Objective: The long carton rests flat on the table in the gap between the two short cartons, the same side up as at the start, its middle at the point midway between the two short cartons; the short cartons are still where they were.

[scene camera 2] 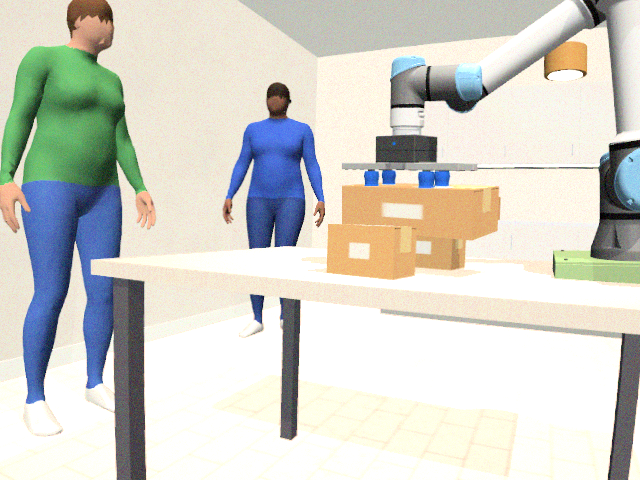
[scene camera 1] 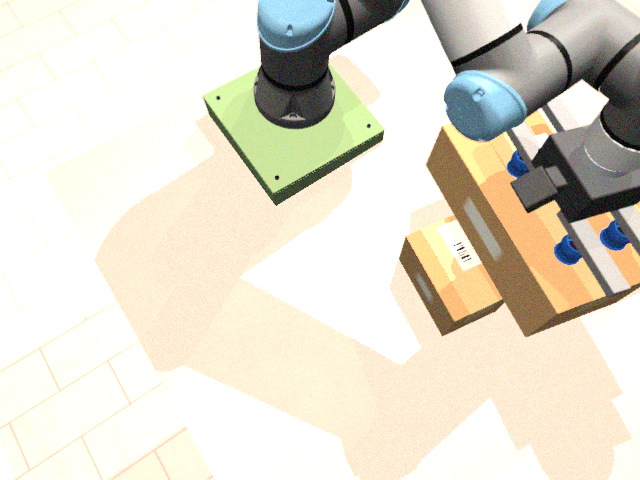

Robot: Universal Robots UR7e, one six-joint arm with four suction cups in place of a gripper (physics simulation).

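Pixels of known places: hand at its tool point: (scene camera 1: pixel 559 208); arm's base at its link origin: (scene camera 2: pixel 627 257) (scene camera 1: pixel 294 94).
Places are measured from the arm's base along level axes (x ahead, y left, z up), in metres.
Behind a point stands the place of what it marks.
My suction gripper (scene camera 1: pixel 565 199) @[x 0.488, y 0.074, z 0.129 m] (scene camera 2: pixel 407 178) @[x 0.488, y 0.074, z 0.129 m] is shut on the long carton (scene camera 1: pixel 522 227) @[x 0.473, y 0.000, z 0.151 m] (scene camera 2: pixel 449 211) @[x 0.389, y 0.169, z 0.084 m], its blue cups on the carton's top face. The carton hangs level above the table (scene camera 2: pixel 206 273) @[x 0.836, y 0.332, z -0.052 m]. In the scene camera 2 view, its underside appears lower than the top edge of the near short carton (scene camera 2: pixel 369 250) @[x 0.534, y 0.249, z 0.003 m], which hides part of it. The far short carton (scene camera 2: pixel 447 253) @[x 0.393, y 0.009, z -0.009 m] shows behind, partly covered by the near one and the long carton. In the scene camera 1 view, one short carton (scene camera 1: pixel 439 268) @[x 0.423, y -0.085, z 0.051 m] with a barcode label stands left of the long carton; I cannot clearly see the other.
The arm's green base plate (scene camera 1: pixel 310 149) @[x 0.106, y -0.059, z -0.002 m] (scene camera 2: pixel 573 266) @[x 0.130, y 0.078, z -0.020 m] is on the table. A person in a green top (scene camera 2: pixel 77 118) stands left of the table, and a person in a blue top (scene camera 2: pixel 276 155) stands behind it. An orange lamp (scene camera 2: pixel 566 59) hangs at the upper right.
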